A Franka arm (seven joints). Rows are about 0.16 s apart.
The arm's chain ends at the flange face. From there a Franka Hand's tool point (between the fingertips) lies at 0.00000 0.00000 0.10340 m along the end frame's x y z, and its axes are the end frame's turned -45 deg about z.
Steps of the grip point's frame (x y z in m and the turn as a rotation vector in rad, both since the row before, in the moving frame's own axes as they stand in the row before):
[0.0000 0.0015 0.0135 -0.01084 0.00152 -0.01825]
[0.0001 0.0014 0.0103 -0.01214 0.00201 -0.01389]
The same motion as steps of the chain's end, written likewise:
[0.0002 0.0004 0.0135 -0.00659 0.00874 -0.01825]
[0.0000 0.0002 0.0103 -0.00716 0.01001 -0.01389]

